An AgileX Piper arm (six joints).
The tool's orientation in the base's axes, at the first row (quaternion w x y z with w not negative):
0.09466 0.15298 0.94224 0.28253
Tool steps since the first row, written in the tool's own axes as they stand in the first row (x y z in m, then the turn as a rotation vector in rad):
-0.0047 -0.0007 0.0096 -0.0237 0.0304 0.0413
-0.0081 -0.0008 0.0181 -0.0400 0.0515 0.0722
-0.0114 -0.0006 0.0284 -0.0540 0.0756 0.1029
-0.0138 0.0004 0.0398 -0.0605 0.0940 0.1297
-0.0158 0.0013 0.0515 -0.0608 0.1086 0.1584
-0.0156 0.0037 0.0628 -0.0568 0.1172 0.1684
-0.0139 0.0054 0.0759 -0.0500 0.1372 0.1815
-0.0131 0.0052 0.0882 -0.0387 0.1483 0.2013
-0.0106 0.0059 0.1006 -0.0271 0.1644 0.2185
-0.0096 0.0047 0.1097 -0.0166 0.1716 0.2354
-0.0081 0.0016 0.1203 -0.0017 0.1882 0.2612
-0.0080 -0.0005 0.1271 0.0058 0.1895 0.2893
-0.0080 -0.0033 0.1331 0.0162 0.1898 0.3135
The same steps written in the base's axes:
0.0068 0.0027 -0.0079 0.0402 0.0368 -0.0147
0.0122 0.0057 -0.0146 0.0686 0.0635 -0.0268
0.0180 0.0099 -0.0226 0.0955 0.0933 -0.0372
0.0235 0.0156 -0.0312 0.1130 0.1192 -0.0483
0.0287 0.0216 -0.0402 0.1243 0.1451 -0.0637
0.0321 0.0292 -0.0481 0.1252 0.1584 -0.0675
0.0344 0.0377 -0.0581 0.1270 0.1832 -0.0677
0.0368 0.0441 -0.0684 0.1243 0.2058 -0.0787
0.0379 0.0517 -0.0785 0.1218 0.2312 -0.0849
0.0391 0.0557 -0.0867 0.1182 0.2490 -0.0957
0.0398 0.0591 -0.0973 0.1150 0.2803 -0.1090
0.0410 0.0609 -0.1041 0.1157 0.2980 -0.1321
0.0420 0.0617 -0.1106 0.1124 0.3140 -0.1528

